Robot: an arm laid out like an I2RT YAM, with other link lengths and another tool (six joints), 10 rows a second.
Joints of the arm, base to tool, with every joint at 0 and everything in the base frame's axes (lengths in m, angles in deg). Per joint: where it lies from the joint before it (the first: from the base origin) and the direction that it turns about. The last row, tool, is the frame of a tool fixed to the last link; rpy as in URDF.
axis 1: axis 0 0 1 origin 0 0 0.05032
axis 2: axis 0 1 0 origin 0.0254 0.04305 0.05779
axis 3: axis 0 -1 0 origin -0.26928 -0.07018 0
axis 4: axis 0 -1 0 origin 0.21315 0.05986 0.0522
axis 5: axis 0 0 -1 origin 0.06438 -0.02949 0.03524
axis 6: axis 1 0 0 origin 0.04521 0 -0.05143
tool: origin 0.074 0.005 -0.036 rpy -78 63.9 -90
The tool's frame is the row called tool.
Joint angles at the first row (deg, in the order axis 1, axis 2, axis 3, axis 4, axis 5, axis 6):
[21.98, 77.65, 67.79, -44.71, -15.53, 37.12]
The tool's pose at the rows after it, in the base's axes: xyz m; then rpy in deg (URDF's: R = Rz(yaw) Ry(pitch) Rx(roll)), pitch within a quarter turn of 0, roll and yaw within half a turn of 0:
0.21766 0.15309 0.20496 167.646 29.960 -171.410
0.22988 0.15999 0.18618 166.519 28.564 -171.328
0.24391 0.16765 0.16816 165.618 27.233 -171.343
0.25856 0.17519 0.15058 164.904 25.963 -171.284
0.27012 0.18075 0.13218 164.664 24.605 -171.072
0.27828 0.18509 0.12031 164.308 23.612 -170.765
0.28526 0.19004 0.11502 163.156 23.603 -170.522
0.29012 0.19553 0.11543 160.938 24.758 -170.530
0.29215 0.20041 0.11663 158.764 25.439 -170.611
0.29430 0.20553 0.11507 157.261 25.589 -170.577
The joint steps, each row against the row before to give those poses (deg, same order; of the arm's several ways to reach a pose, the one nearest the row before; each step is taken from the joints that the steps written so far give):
[-0.79, 2.23, -2.71, 3.59, -2.12, 0.42]
[-0.15, 4.15, -1.53, 4.54, -1.49, 0.04]
[0.00, 4.83, -0.35, 4.13, -1.11, 0.24]
[0.00, 5.16, 0.57, 3.54, -0.96, 0.16]
[0.00, 4.72, 0.46, 2.98, -0.59, -0.03]
[0.00, 3.45, 0.96, 1.53, -0.68, -0.15]
[0.00, 2.30, 1.09, 1.35, -1.25, -0.13]
[0.00, 0.92, 0.37, 2.12, -1.96, 0.09]
[0.08, 0.52, 0.11, 1.62, -1.93, 0.30]
[0.29, 1.03, 0.33, 1.31, -1.31, 0.40]

